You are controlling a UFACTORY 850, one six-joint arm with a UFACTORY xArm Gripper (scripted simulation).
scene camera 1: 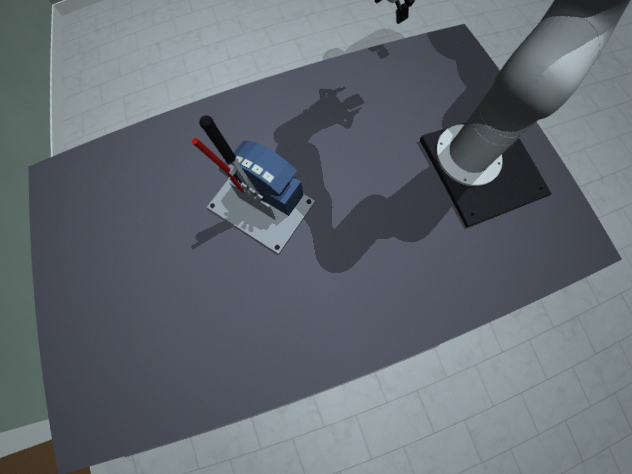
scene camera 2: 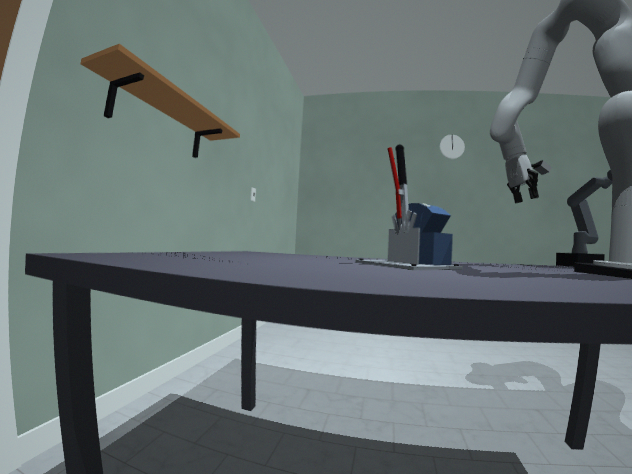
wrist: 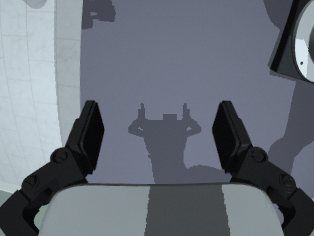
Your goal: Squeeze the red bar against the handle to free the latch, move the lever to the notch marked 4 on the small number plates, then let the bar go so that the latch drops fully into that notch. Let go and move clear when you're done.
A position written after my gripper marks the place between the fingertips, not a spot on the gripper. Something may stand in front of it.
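My gripper point(scene camera 2: 526, 200) in view. Gripper visible too at point(wrist: 158, 114).
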